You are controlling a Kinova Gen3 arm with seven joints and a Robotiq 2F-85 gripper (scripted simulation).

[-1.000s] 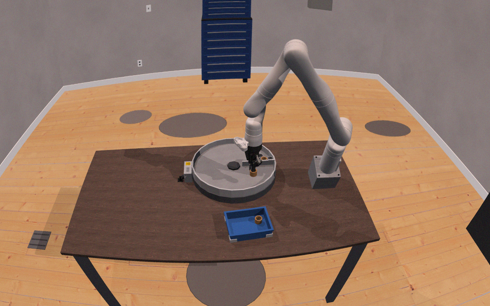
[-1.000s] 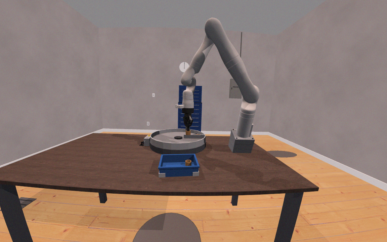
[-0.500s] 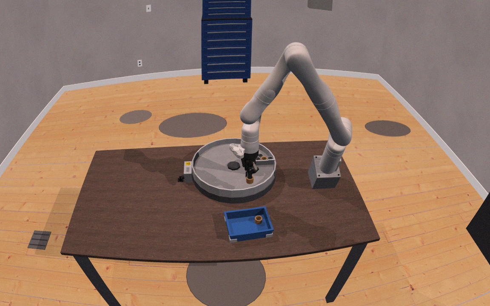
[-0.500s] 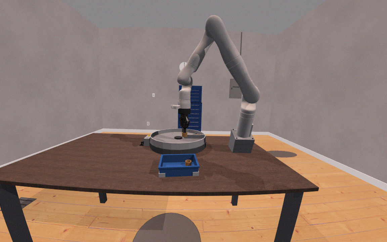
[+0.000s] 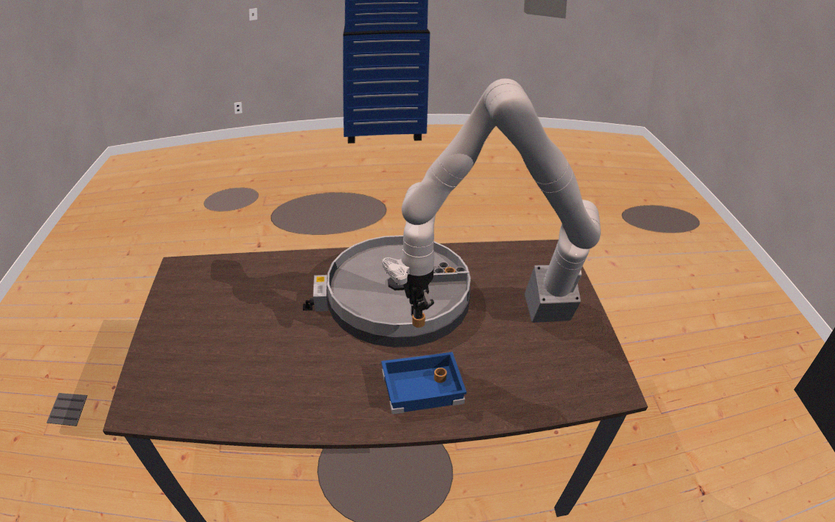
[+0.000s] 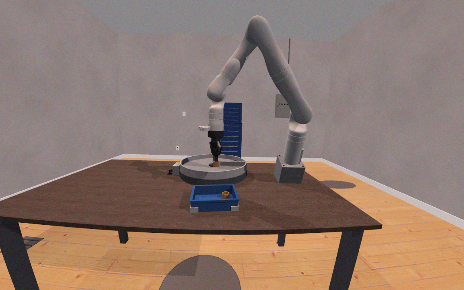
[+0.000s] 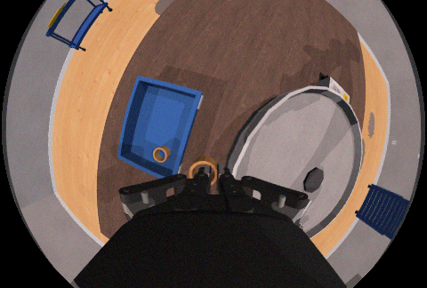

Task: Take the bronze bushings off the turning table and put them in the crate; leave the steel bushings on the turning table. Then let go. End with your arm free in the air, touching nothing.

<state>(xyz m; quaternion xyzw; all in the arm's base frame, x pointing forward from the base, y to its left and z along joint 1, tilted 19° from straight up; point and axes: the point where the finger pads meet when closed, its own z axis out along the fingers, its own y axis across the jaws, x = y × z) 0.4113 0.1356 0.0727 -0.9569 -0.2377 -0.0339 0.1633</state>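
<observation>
Right now the blue crate is 20 mm behind my hand, 130 mm to the left of it and 130 mm below it. The rest, counted from my hand: round grey turning table 50 mm ahead, 240 mm to the right, 110 mm below.
</observation>
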